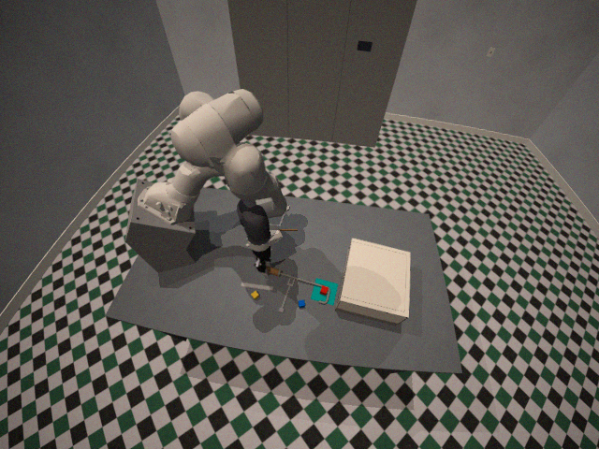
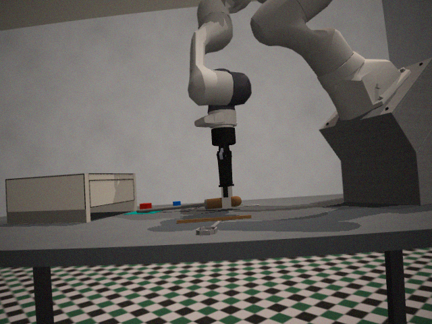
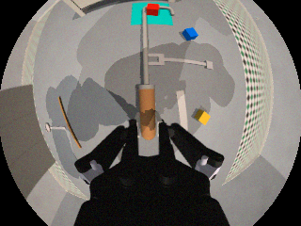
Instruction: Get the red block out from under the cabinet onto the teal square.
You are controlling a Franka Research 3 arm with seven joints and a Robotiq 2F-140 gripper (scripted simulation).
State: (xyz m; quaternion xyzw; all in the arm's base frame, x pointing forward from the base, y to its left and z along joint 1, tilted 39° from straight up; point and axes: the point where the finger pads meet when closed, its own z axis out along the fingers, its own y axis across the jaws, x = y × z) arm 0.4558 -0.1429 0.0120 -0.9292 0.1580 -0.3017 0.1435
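The grey stick lies 80 mm to the right of my hand, 40 mm below it and 40 mm behind it. The rest, counted from my hand: grey forked tool (120 mm to the right, 100 mm ahead, 30 mm below); then hook tool (130 mm ahead, 70 mm to the right, 20 mm below); then yellow block (130 mm to the right, 40 mm behind, 30 mm below).
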